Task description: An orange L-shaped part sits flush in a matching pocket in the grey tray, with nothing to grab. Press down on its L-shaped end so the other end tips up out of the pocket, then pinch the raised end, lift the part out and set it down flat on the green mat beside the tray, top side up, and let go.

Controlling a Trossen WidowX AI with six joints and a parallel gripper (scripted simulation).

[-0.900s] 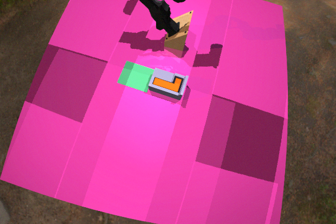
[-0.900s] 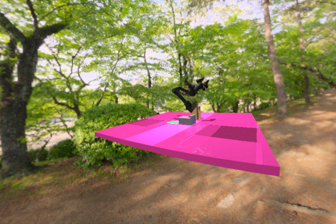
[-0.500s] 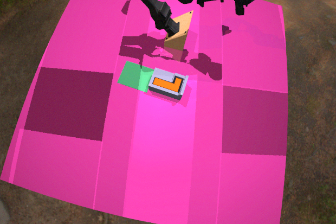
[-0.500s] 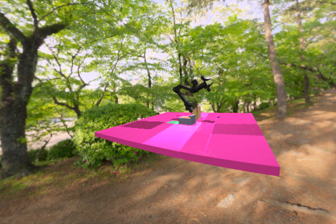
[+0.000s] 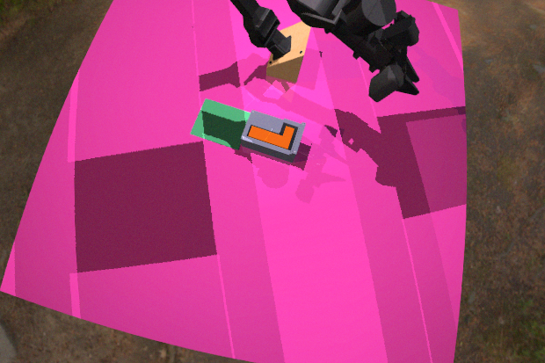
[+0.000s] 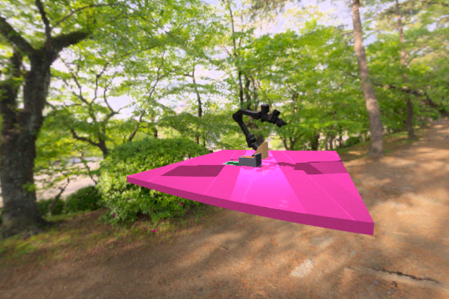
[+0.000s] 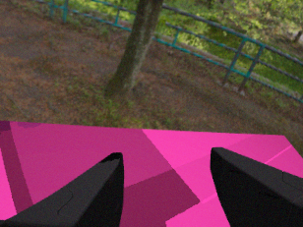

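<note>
My gripper tip is 260 mm to the left of the orange L-shaped part, 250 mm above it and 50 mm short of it. The rest, counted from my gripper tip: green mat 420 mm to the right, 310 mm below, 10 mm ahead.
</note>
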